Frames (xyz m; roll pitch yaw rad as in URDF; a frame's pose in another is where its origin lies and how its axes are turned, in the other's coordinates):
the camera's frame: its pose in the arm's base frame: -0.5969 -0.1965 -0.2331 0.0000 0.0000 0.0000
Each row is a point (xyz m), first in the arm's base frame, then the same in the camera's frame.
Working: the arm's base frame: its pose in the camera's frame: 0.5969 0.1965 0.2331 0.0000 0.0000 0.0000

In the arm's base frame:
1: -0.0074 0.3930 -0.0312
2: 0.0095 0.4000 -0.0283
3: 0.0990 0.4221 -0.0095
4: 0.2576 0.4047 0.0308
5: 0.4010 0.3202 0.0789
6: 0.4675 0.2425 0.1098
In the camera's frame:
1: 0.5895 0.5895 0.2019
2: 0.6064 0.5965 0.2048
3: 0.6959 0.6186 0.2236
4: 0.8545 0.6012 0.2639
5: 0.9979 0.5167 0.3120
6: 1.0644 0.4390 0.3429

